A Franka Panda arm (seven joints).
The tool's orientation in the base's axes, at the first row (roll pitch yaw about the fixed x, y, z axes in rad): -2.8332, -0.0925, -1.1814
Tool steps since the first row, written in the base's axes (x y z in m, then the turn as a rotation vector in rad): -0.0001, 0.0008, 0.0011, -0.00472, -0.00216, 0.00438; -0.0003, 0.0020, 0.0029, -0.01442, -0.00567, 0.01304; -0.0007, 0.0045, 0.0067, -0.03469, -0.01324, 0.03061; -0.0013, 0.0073, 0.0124, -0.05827, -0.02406, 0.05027; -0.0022, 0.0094, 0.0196, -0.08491, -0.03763, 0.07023; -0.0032, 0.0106, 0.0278, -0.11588, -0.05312, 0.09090; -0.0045, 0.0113, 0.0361, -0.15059, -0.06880, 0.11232; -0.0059, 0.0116, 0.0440, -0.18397, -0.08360, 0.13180
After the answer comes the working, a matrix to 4 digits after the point.
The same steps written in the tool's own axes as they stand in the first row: -0.0007, -0.0006, -0.0010, 0.00061, 0.00362, -0.00571; -0.0017, -0.0014, -0.0028, 0.00098, 0.01081, -0.01709; -0.0038, -0.0032, -0.0064, 0.00191, 0.02609, -0.04039; -0.0061, -0.0054, -0.0119, 0.00478, 0.04488, -0.06682; -0.0077, -0.0077, -0.0190, 0.00905, 0.06731, -0.09458; -0.0084, -0.0097, -0.0270, 0.01353, 0.09403, -0.12445; -0.0088, -0.0114, -0.0353, 0.01683, 0.12387, -0.15621; -0.0089, -0.0127, -0.0432, 0.01964, 0.15278, -0.18568
The tool's axes in the first row as the columns of a matrix, in the base's axes (rounded; the answer above uses it unrounded):
0.3780, -0.8708, 0.3142
-0.9212, -0.3877, 0.0338
0.0924, -0.3022, -0.9487

